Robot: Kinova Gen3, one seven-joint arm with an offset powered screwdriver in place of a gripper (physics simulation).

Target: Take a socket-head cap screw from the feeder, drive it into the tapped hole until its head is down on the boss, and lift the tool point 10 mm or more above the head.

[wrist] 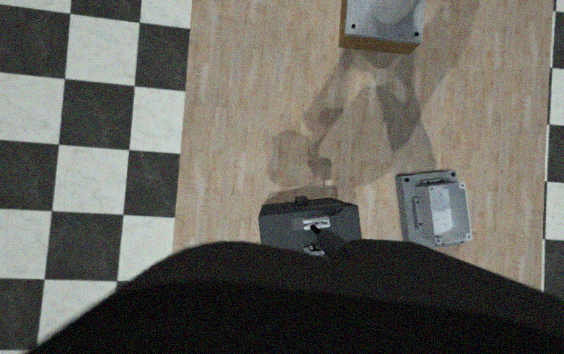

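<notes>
The dark grey screw feeder (280, 226) stands at the lower middle of the wrist view, with a bright metal slot on its top. My screwdriver (314, 229) reaches over the feeder, and its dark tip shows at the bright slot. The height of the tip above the slot is unclear, and I cannot tell whether a screw is on it. A grey metal housing (409, 227) lies right of the feeder. It has a raised box-shaped part with corner holes. The tapped hole and its boss cannot be told apart at this size.
The dark tool body covers the bottom of the view and hides the feeder's near part. A metal plate (370, 29) on a wooden block (377, 44) stands at the top. The wood-look surface (235, 100) carries arm shadows. Checkered floor shows at both sides.
</notes>
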